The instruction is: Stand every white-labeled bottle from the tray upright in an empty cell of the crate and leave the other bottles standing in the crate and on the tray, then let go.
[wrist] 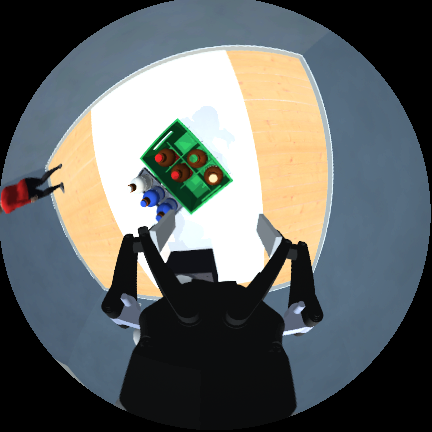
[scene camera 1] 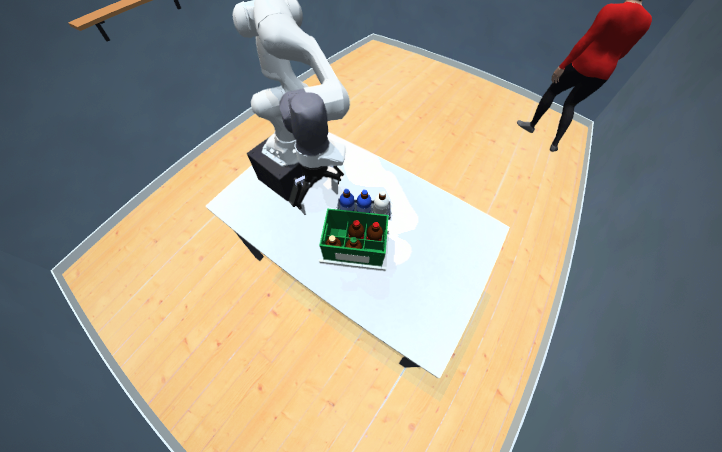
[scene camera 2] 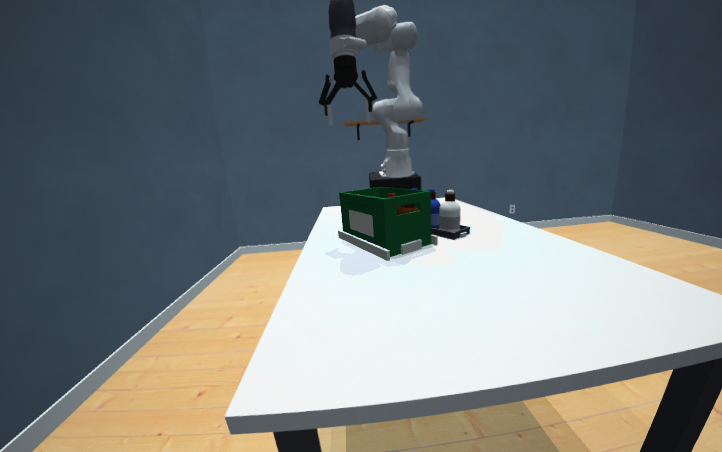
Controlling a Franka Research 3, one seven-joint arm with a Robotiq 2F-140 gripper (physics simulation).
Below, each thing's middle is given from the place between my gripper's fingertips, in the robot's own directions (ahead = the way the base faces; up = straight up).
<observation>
My gripper is now 33 cm above the white-labeled bottle (scene camera 2: 449,212), 32 cm to the right of it and 13 cm short of it.
</observation>
